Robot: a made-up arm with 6 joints.
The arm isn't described. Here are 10 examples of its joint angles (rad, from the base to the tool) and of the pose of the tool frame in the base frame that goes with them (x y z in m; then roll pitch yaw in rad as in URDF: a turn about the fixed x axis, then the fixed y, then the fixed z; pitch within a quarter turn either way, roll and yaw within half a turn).
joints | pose
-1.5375 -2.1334 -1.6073 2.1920 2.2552 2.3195 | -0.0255 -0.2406 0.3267 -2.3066 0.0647 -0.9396
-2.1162 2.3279 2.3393 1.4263 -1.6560 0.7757 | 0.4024 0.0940 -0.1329 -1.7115 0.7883 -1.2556
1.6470 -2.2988 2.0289 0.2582 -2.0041 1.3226 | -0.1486 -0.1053 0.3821 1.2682 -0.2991 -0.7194
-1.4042 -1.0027 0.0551 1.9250 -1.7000 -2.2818 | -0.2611 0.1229 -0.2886 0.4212 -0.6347 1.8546
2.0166 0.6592 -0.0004 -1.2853 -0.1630 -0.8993 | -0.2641 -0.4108 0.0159 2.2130 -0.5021 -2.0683
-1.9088 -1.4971 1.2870 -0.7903 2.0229 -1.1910 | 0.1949 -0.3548 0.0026 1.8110 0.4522 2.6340
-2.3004 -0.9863 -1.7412 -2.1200 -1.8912 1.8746 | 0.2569 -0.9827 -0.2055 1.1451 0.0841 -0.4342
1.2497 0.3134 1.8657 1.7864 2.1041 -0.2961 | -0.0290 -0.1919 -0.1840 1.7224 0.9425 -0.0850
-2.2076 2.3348 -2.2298 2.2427 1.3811 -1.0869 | -0.3195 0.1544 0.1555 2.6845 -0.9229 -3.0260
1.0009 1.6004 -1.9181 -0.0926 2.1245 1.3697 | 0.0553 0.0363 0.1467 0.1279 0.6680 -2.6486
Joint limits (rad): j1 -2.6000..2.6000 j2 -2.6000..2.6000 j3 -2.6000..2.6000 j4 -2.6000..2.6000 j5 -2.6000..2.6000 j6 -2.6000..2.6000
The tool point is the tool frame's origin. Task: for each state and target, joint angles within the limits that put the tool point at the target. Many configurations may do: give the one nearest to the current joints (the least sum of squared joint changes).
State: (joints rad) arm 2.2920 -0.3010 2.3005 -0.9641 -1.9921 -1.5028
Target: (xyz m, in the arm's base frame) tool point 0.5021 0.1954 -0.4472
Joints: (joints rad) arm 2.5163 -0.0998 2.4263 -0.7943 -2.1949 -1.4589
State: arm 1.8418 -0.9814 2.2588 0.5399 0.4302 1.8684
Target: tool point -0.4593 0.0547 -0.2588
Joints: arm 1.1176 -0.7041 1.8860 0.7033 0.2315 1.8224
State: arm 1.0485 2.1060 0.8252 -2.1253 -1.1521 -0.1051
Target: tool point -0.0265 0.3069 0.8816
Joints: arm 0.9991 2.6000 0.3140 -2.6000 -1.3962 0.5288
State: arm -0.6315 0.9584 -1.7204 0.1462 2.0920 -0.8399
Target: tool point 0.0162 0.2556 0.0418
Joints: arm -0.0433 1.4099 -1.1804 -0.1236 1.6495 -1.0391
